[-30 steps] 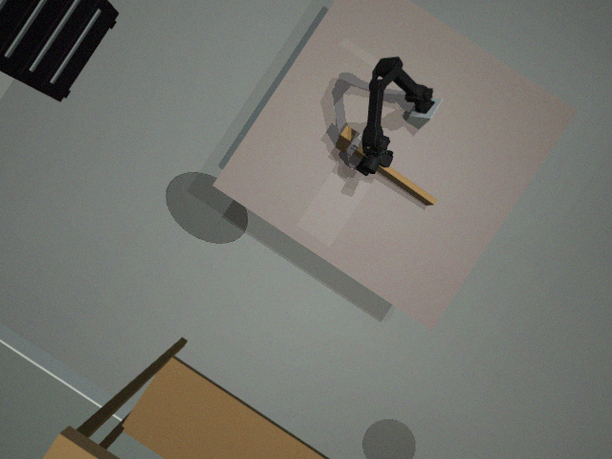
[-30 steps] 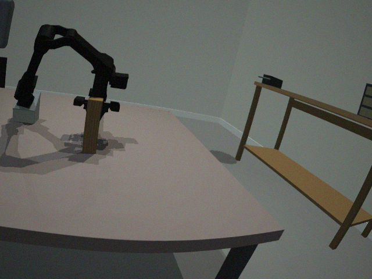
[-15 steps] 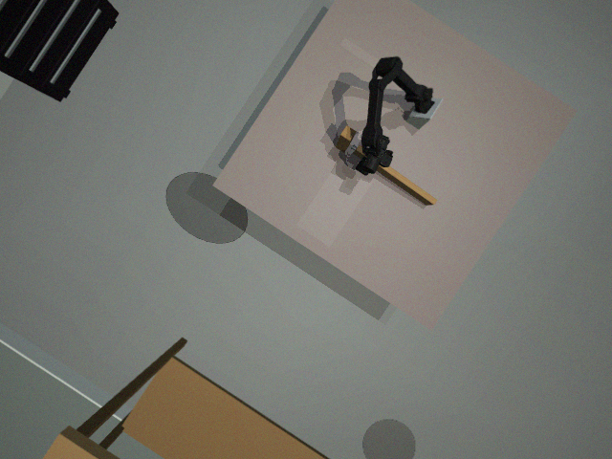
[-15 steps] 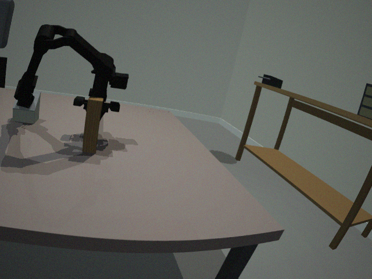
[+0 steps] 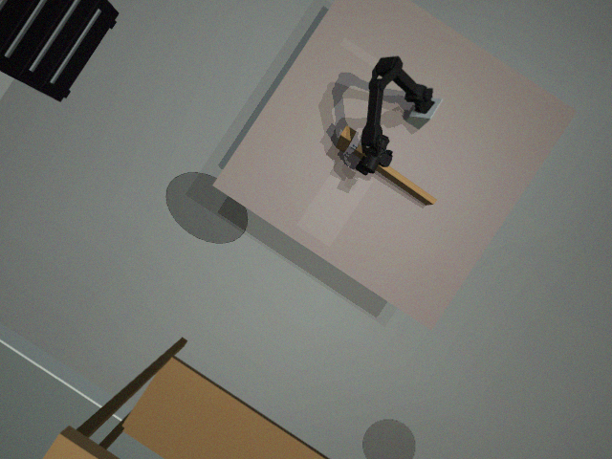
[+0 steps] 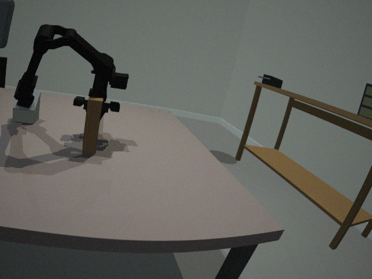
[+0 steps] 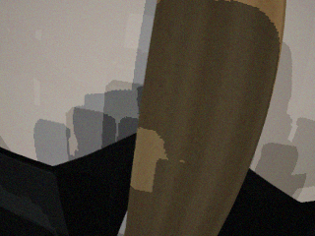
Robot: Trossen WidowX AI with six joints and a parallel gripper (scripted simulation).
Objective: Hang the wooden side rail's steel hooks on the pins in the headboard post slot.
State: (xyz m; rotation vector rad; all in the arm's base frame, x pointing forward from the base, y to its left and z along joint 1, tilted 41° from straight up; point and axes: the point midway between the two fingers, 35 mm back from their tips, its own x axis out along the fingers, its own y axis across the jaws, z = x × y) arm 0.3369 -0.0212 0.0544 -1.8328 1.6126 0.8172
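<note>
The wooden headboard post lies 14 cm to the right of my gripper tip, 4 cm above it and 1 cm ahead of it.
</note>
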